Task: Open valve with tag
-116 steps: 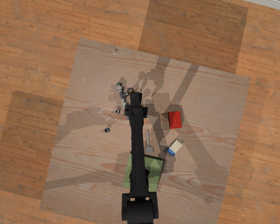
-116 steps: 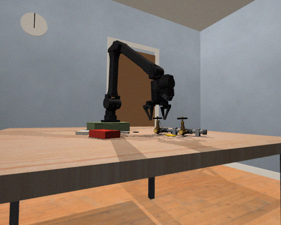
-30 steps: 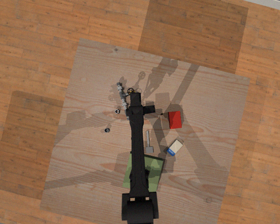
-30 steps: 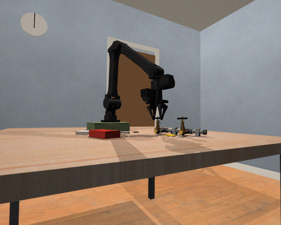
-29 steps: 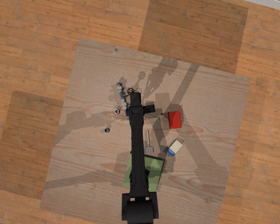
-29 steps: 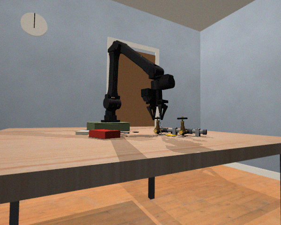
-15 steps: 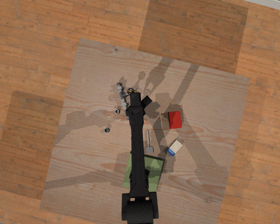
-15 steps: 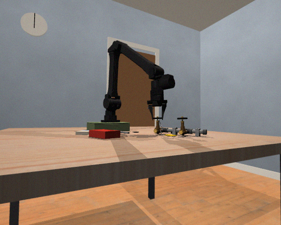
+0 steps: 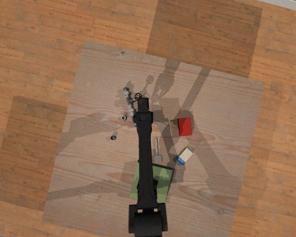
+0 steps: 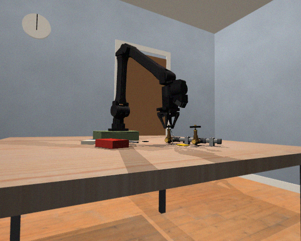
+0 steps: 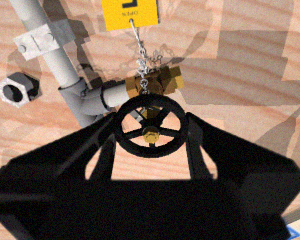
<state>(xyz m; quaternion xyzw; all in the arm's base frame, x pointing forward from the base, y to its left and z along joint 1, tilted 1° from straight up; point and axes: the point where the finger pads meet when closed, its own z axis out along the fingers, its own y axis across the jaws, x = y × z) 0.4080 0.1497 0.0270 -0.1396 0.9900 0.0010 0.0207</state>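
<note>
Right now my hand is 8 cm above the yellow tag, 6 cm short of it and 4 cm to the right of it. The rest, counted from my hand: grey tool: 20 cm behind, 16 cm to the right, 8 cm below; then red block: 28 cm to the right, 7 cm below, 2 cm ahead.
</note>
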